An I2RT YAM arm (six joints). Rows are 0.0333 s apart.
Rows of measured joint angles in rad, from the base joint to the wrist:
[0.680, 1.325, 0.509, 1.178, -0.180, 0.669]
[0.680, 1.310, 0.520, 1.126, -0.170, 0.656]
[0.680, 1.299, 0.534, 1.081, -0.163, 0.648]
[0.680, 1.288, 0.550, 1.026, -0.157, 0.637]
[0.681, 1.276, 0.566, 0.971, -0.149, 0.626]
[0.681, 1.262, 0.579, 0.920, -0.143, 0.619]
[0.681, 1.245, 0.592, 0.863, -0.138, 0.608]
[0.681, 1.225, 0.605, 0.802, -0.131, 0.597]
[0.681, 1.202, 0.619, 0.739, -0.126, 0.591]
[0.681, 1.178, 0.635, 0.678, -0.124, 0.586]
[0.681, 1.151, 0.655, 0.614, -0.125, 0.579]
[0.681, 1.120, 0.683, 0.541, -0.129, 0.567]
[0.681, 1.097, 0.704, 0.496, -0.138, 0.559]
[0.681, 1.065, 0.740, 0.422, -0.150, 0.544]
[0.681, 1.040, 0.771, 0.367, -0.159, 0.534]
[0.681, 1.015, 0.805, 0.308, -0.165, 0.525]
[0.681, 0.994, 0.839, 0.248, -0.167, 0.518]
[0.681, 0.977, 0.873, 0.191, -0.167, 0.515]
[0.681, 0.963, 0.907, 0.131, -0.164, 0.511]
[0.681, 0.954, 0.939, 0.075, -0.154, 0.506]
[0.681, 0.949, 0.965, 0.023, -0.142, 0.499]
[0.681, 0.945, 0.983, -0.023, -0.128, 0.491]
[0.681, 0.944, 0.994, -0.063, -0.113, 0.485]
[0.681, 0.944, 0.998, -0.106, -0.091, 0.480]
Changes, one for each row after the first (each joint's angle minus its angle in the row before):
[0.000, -0.015, 0.011, -0.052, 0.010, -0.013]
[0.000, -0.011, 0.014, -0.045, 0.007, -0.008]
[0.000, -0.011, 0.016, -0.055, 0.006, -0.011]
[0.001, -0.012, 0.016, -0.055, 0.008, -0.011]
[0.000, -0.014, 0.013, -0.051, 0.006, -0.007]
[0.000, -0.017, 0.013, -0.057, 0.005, -0.011]
[0.000, -0.020, 0.013, -0.061, 0.007, -0.011]
[0.000, -0.023, 0.014, -0.063, 0.005, -0.006]
[0.000, -0.024, 0.016, -0.061, 0.002, -0.005]
[0.000, -0.027, 0.020, -0.064, -0.001, -0.007]
[0.000, -0.031, 0.028, -0.073, -0.004, -0.012]
[0.000, -0.023, 0.021, -0.045, -0.009, -0.008]
[0.000, -0.032, 0.036, -0.074, -0.012, -0.015]
[0.000, -0.025, 0.031, -0.055, -0.009, -0.010]
[0.000, -0.025, 0.034, -0.059, -0.006, -0.009]
[0.000, -0.021, 0.034, -0.060, -0.002, -0.007]
[0.000, -0.017, 0.034, -0.057, 0.000, -0.003]
[0.000, -0.014, 0.034, -0.060, 0.003, -0.004]
[0.000, -0.009, 0.032, -0.056, 0.010, -0.005]
[0.000, -0.005, 0.026, -0.052, 0.012, -0.007]
[0.000, -0.004, 0.018, -0.046, 0.014, -0.008]
[0.000, -0.001, 0.011, -0.040, 0.015, -0.006]
[0.000, 0.000, 0.004, -0.043, 0.022, -0.005]

